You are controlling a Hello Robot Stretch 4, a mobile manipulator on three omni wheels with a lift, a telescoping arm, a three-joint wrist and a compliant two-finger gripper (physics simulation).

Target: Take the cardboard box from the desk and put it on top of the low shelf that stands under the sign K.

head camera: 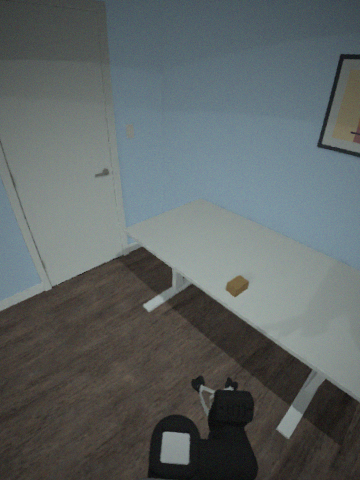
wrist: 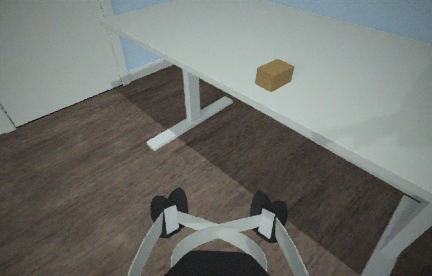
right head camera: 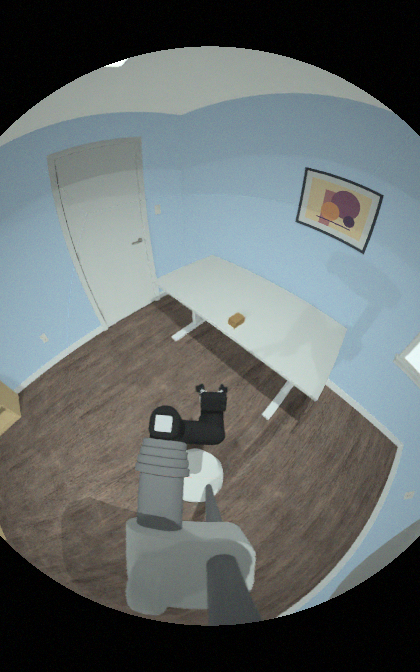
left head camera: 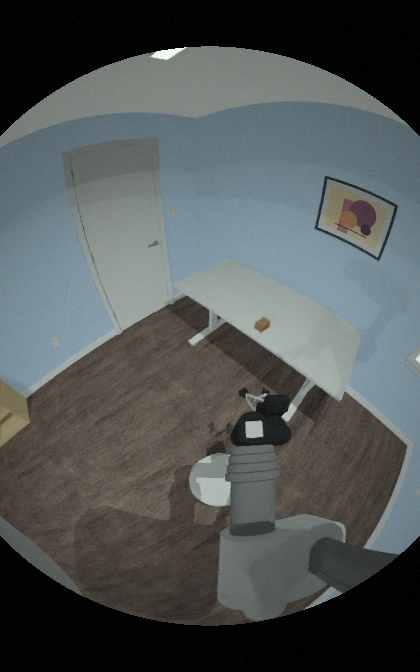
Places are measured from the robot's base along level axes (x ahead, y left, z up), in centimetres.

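Pixels of known places: gripper, fingertip midpoint: (head camera: pixel 213 381) (wrist: pixel 218 205).
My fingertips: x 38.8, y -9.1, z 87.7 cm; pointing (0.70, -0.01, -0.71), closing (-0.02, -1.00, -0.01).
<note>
Behind a point stands the place of what it marks.
A small brown cardboard box (head camera: pixel 237 285) {x 89.7, y -24.3, z 74.3 cm} (left head camera: pixel 262 324) (right head camera: pixel 236 320) (wrist: pixel 274 75) {x 87.4, y -23.8, z 74.3 cm} sits near the front edge of the white desk (head camera: pixel 210 240) {x 133.6, y -14.2, z 69.3 cm} (left head camera: pixel 240 285) (right head camera: pixel 220 280) (wrist: pixel 200 35) {x 126.1, y -1.5, z 69.3 cm}. My gripper (head camera: pixel 215 384) {x 38.8, y -9.1, z 87.7 cm} (left head camera: pixel 254 392) (right head camera: pixel 212 388) (wrist: pixel 218 205) {x 38.8, y -9.1, z 87.7 cm} is open, with no object between its fingertips. It is apart from the box, on the near side of the desk's front edge. In the wrist view the box is ahead and to the upper right of the fingertips. The sign K does not show in these views.
Part of a light wooden shelf unit (left head camera: pixel 15 398) (right head camera: pixel 8 398) shows at the left edge of both side head views; I cannot tell which shelf it is. Desk legs (head camera: pixel 300 405) (wrist: pixel 192 97) {x 157.0, y 6.8, z 19.2 cm} reach the dark wood floor. A closed door (head camera: pixel 60 150) {x 176.2, y 95.9, z 113.3 cm} is left of the desk.
</note>
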